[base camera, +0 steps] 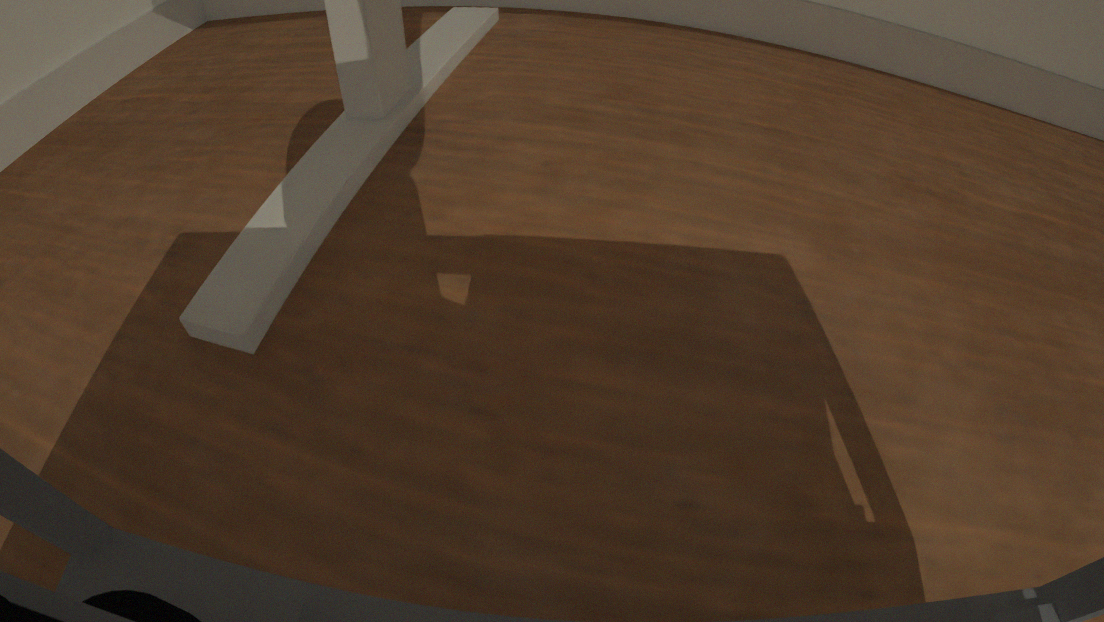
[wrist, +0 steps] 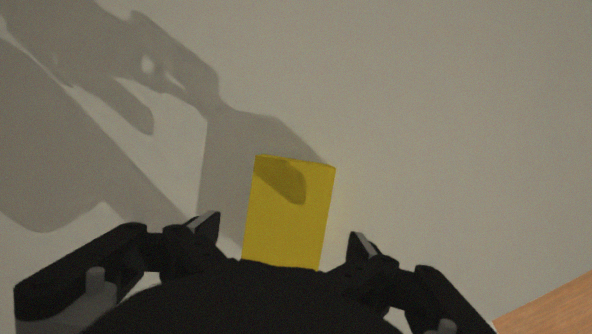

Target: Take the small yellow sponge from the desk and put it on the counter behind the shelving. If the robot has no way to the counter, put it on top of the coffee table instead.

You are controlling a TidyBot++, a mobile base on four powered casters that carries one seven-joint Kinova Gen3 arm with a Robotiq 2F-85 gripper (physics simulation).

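Places are measured from the arm's base along level axes (x ahead, y left, z up), in centimetres.
Where they show: gripper, between the fingertips: (wrist: 283, 235).
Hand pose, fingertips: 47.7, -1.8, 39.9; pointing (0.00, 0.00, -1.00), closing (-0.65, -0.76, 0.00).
Note:
Each offset is from my fingertips to the top centre of the thing, as dx, dy, dz. "spot": to the spot under its first point. Level surfaces: height alone.
The yellow sponge {-0.2, +0.1, -3.0} (wrist: 290, 220) is a rectangular block on the pale desk top {dz -7.5} (wrist: 450, 125) in the wrist view. Its long side runs nearly up and down the picture, and its near end is hidden behind the black gripper body. My gripper (wrist: 283, 235) is open, with one fingertip on the left of the sponge and the other on the right, and a gap on both sides. The height of the fingertips relative to the sponge is hard to tell. The counter, the shelving and the coffee table do not show in either view.
In the base camera view, a pale desk leg {spot: +17.5, +26.1, -72.3} (base camera: 370, 84) stands on a long foot bar (base camera: 309, 193) at the upper left, on the brown wooden floor {dz -79.5} (base camera: 618, 154). Pale walls with a baseboard (base camera: 927, 73) run along the back and left. The desk edge shows at the lower right of the wrist view.

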